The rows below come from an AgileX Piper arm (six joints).
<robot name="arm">
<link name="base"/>
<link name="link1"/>
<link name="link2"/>
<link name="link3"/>
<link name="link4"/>
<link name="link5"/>
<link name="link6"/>
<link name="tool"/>
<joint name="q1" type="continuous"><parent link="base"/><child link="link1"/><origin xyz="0.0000 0.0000 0.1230" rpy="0.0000 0.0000 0.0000"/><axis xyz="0 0 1"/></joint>
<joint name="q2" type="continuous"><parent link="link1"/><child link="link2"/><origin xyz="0.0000 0.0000 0.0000" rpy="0.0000 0.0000 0.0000"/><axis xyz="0 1 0"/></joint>
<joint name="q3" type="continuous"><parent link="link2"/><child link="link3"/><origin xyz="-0.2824 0.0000 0.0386" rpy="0.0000 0.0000 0.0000"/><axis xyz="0 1 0"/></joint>
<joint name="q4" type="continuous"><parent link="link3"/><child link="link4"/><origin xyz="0.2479 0.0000 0.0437" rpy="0.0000 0.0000 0.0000"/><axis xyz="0.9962 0 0.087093"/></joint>
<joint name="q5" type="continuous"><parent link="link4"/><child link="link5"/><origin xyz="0.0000 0.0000 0.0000" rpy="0.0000 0.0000 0.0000"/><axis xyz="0 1 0"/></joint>
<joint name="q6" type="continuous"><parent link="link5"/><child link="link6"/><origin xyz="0.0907 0.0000 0.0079" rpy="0.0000 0.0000 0.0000"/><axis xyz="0.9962 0 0.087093"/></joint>
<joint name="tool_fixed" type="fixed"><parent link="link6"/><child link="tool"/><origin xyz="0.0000 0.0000 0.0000" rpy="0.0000 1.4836 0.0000"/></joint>
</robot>
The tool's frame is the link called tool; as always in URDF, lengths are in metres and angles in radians. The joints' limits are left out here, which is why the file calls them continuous.
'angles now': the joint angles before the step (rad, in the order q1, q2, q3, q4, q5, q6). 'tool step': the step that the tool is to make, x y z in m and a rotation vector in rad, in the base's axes. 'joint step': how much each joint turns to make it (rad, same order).
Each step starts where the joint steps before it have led.
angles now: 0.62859 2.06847 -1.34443 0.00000 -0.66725 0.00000
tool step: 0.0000 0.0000 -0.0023 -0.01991 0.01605 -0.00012
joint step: 0.00000 -0.00002 0.00029 0.00000 0.02443 -0.00667
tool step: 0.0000 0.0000 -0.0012 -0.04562 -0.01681 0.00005
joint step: 0.00000 0.00000 -0.00001 -0.00002 0.01325 -0.04677
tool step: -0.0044 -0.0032 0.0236 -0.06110 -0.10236 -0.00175
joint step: 0.00000 -0.05046 -0.00055 0.00000 0.00409 -0.10962
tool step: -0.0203 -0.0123 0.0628 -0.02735 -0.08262 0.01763
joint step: -0.00008 -0.15876 0.00007 -0.04497 0.10825 -0.03032
